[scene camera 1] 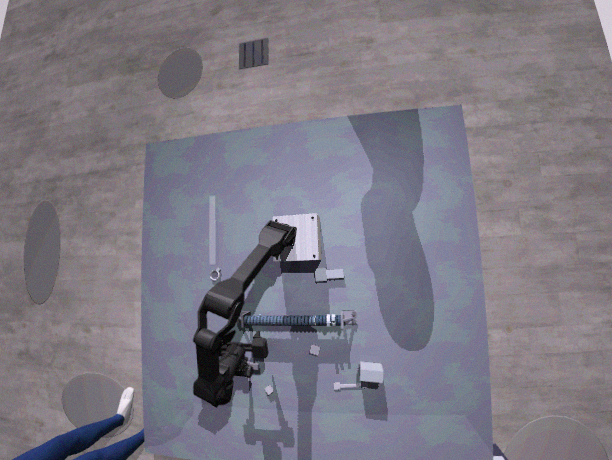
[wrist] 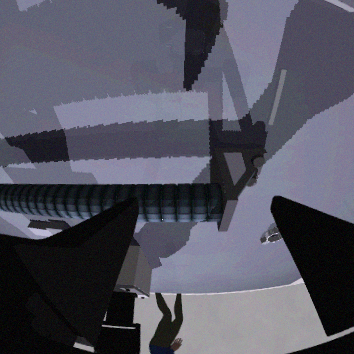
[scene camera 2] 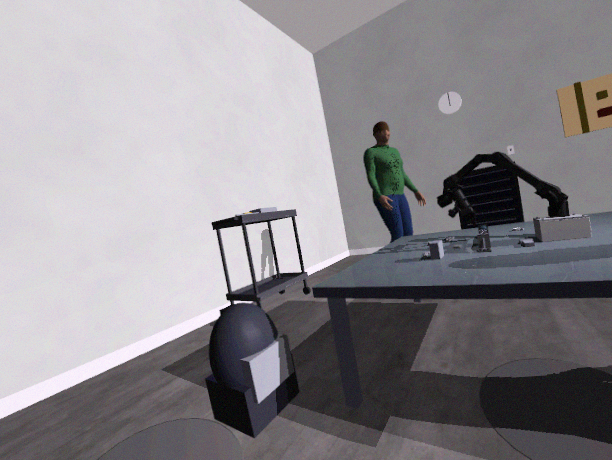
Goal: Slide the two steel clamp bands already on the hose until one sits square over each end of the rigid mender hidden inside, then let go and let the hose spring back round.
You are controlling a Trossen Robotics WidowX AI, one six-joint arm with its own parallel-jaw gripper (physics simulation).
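The ribbed blue hose lies straight between two end stands. Two bright steel clamp bands sit close together near its right end in the first scene view. The bands do not show in the wrist view. My gripper is open and empty, with its fingertips apart on either side of the hose's bare left end as the wrist camera looks past them. The left finger covers part of the hose in that view. Its height above the hose cannot be told. The mender inside is hidden.
A large white box stands under the arm's base, with a small block beside it. A loose ring and a long strip lie at the left. A pale block and small tiles lie in front.
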